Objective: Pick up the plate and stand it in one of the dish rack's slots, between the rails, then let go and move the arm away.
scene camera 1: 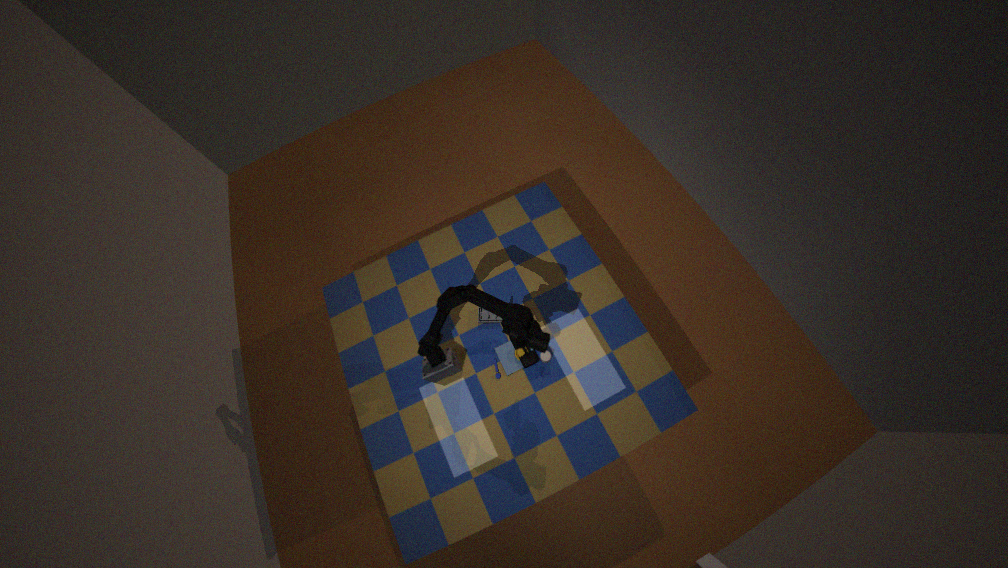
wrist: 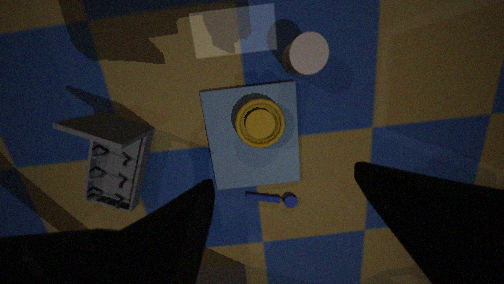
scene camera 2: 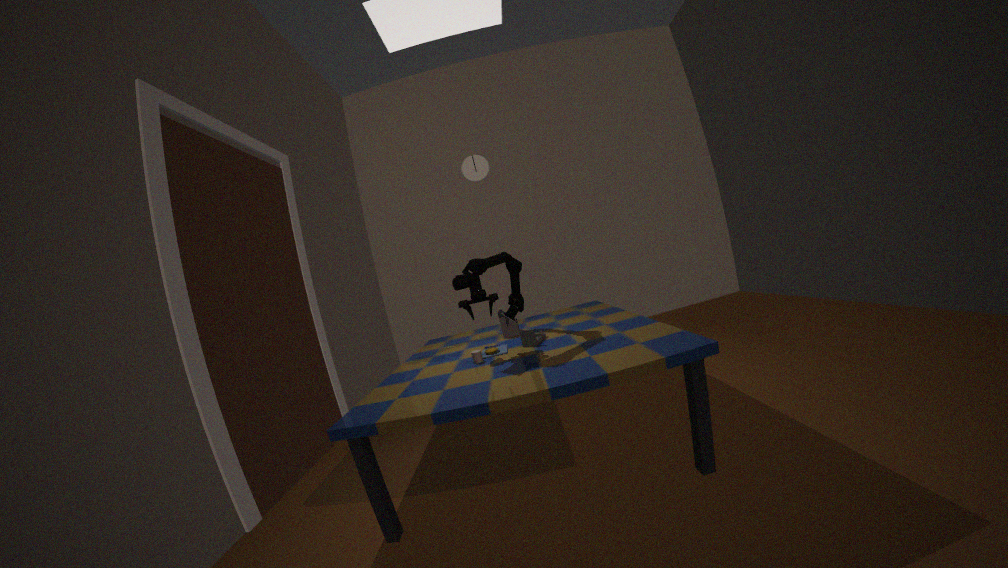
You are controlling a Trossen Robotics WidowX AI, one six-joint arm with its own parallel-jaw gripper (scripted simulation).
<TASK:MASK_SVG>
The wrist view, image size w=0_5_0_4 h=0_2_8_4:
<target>gripper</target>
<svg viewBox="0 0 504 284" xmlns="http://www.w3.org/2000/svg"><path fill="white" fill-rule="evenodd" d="M212 179L203 180L176 197L176 199L120 230L99 228L1 237L0 284L196 284L213 216L215 200ZM355 163L354 179L369 200L371 206L400 241L400 244L403 245L411 255L410 257L420 267L420 270L428 277L431 284L504 284L504 189L501 190L471 183L466 184L367 162Z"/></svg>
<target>white cup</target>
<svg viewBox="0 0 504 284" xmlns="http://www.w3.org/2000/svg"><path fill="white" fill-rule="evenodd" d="M322 35L313 31L304 32L286 47L282 55L282 64L289 74L301 76L321 71L329 56L329 47Z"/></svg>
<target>yellow plate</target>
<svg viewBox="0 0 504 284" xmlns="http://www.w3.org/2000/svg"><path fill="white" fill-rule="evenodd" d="M259 98L250 100L242 105L236 115L235 127L238 136L244 143L251 147L264 148L271 146L283 135L286 124L284 113L276 103L268 99Z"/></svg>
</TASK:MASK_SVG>
